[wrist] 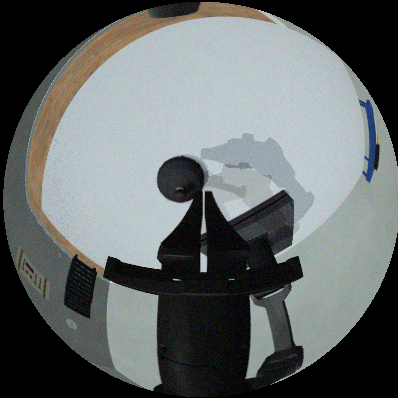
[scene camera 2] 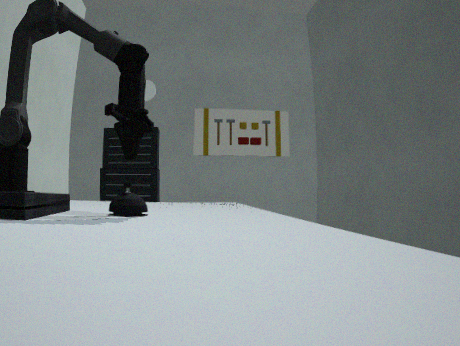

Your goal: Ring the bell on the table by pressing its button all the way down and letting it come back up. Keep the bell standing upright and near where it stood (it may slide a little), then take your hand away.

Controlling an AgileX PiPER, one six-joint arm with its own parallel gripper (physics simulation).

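You can see my gripper in the wrist view and also in scene camera 2, and on my gripper (wrist: 231, 226) and (scene camera 2: 130, 131) are the same spot. There's a bell too, visible in scene camera 2 and in the wrist view, and for the bell (scene camera 2: 135, 197) is the same spot as (wrist: 182, 172).
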